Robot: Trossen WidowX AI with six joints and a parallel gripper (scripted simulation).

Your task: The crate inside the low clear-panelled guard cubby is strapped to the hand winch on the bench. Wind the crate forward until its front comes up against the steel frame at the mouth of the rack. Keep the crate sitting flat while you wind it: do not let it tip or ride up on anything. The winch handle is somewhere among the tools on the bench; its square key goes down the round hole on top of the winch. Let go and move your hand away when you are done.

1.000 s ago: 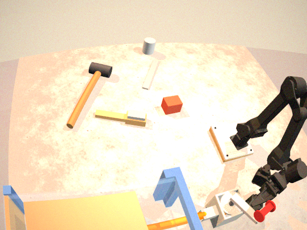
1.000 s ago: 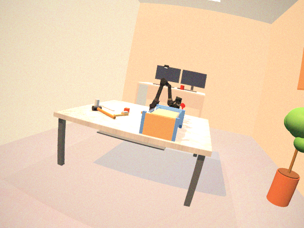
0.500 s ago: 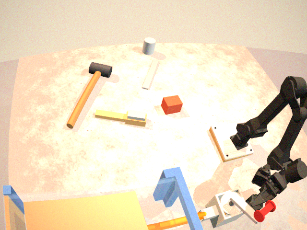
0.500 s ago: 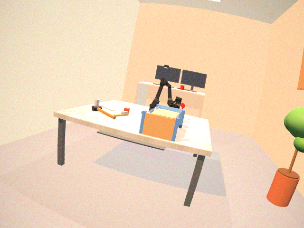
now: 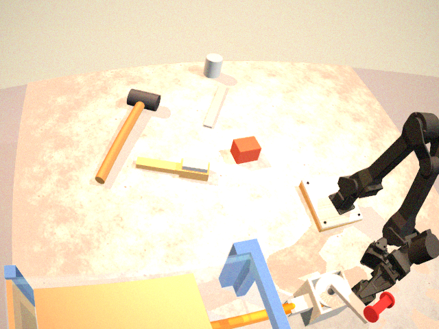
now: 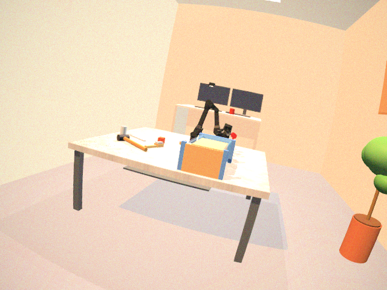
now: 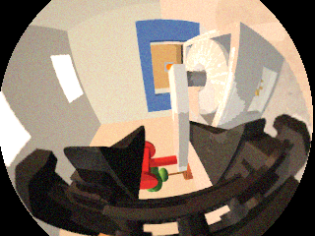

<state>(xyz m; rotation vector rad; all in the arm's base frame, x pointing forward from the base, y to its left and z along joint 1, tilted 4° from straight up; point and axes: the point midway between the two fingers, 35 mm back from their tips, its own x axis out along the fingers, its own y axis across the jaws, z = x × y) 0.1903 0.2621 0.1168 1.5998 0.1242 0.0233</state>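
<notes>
Right now my gripper tip is 10 mm to the right of the crank handle, 10 mm past it and 10 mm above it. Round my gripper tip: yellow hand tool 520 mm to the right, 140 mm ahead, 110 mm below; then hand winch 100 mm below, 60 mm to the right, 10 mm behind; then red knob 40 mm to the left, 20 mm behind, 20 mm above.
</notes>
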